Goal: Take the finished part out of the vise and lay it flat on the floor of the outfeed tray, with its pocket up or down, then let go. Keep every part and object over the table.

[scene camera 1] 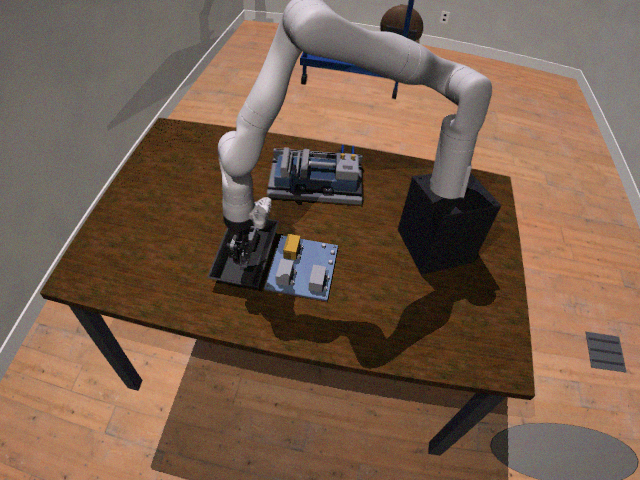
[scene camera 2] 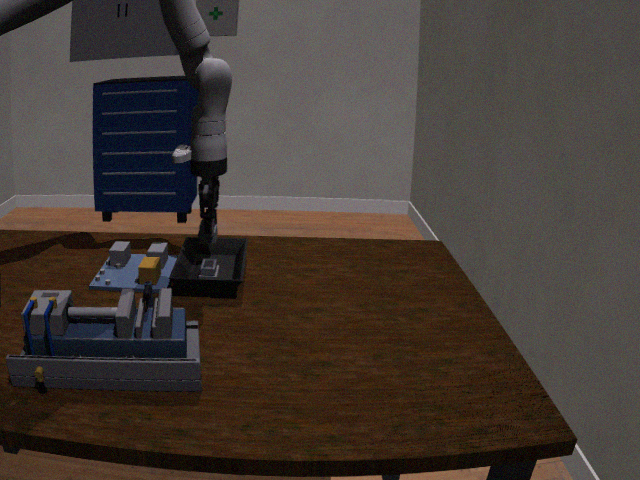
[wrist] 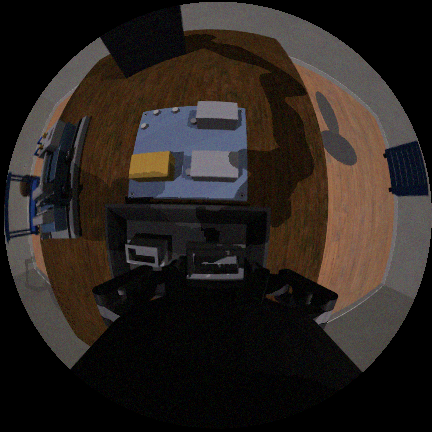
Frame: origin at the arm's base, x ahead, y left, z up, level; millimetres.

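Where they show: gripper, between the fingertips: point(scene camera 1: 241, 253) point(scene camera 2: 210, 230) point(wrist: 215, 265); arm's base, origin of its link: point(scene camera 1: 446, 188).
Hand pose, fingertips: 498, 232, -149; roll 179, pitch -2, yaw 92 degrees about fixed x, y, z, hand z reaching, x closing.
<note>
Things, the pixels of their top centre, and the offset from my fingertips, as dx, dy, dz.
- grey finished part, centre of its top: point(wrist: 215, 266) point(scene camera 2: 207, 222) point(scene camera 1: 242, 248) -6, +0, +19
- grey part with a pocket, centre of its top: point(wrist: 140, 255) point(scene camera 2: 208, 263) point(scene camera 1: 249, 232) +10, -100, -34
- vise, centre of its top: point(scene camera 2: 101, 301) point(wrist: 36, 175) point(scene camera 1: 317, 158) -116, -410, +18
- blue plate, centre of its top: point(wrist: 185, 145) point(scene camera 2: 136, 269) point(scene camera 1: 302, 265) -156, -54, -73
- yellow block, centre of its top: point(wrist: 147, 164) point(scene camera 2: 149, 262) point(scene camera 1: 291, 242) -114, -98, -37
My gripper point(scene camera 1: 241, 258) point(scene camera 2: 207, 239) point(wrist: 215, 265) points down, low over the outfeed tray point(scene camera 1: 236, 283) point(scene camera 2: 204, 288) point(wrist: 150, 213), and is shut on the finished part. The grey finished part point(wrist: 215, 276) sits between the fingertips, and a recessed opening shows in the wrist view. Whether it touches the tray floor cannot be told; the fingers partly hide it. Another grey part with a pocket point(scene camera 2: 208, 265) point(wrist: 144, 254) lies in the tray, beside the held part in the wrist view. The vise point(scene camera 1: 315, 178) point(scene camera 2: 105, 346) point(wrist: 59, 175) stands apart from the gripper.
A blue plate point(scene camera 1: 309, 258) point(scene camera 2: 129, 279) point(wrist: 165, 138) lies right beside the tray. It bears a yellow block point(scene camera 1: 291, 246) point(scene camera 2: 149, 270) point(wrist: 150, 165) and two grey blocks. The black tray walls rise around the gripper. The arm's dark base block point(scene camera 1: 444, 227) stands across the table.
</note>
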